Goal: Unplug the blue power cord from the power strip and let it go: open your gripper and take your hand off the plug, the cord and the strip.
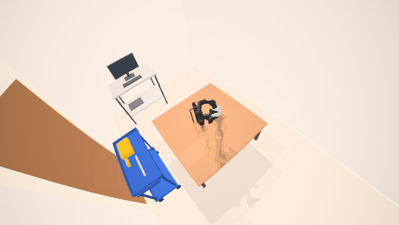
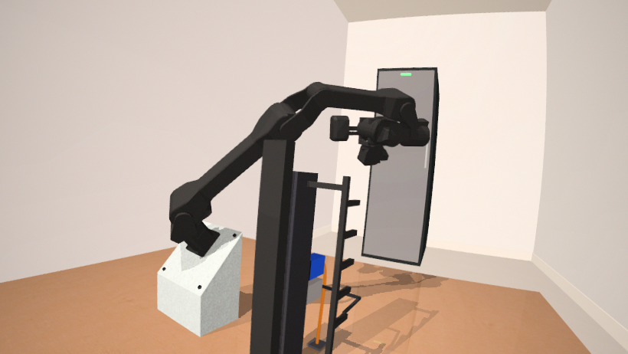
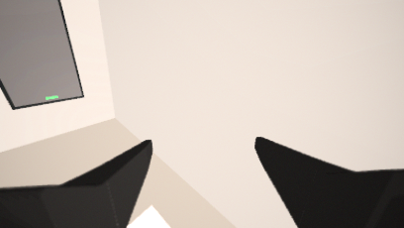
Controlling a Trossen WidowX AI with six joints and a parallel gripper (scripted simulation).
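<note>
My gripper tip is 32 cm to the left of the blue plug, 29 cm above it and 11 cm short of it. Round my gripper tip: black post (42 cm to the right, 29 cm below, 11 cm ahead).
</note>
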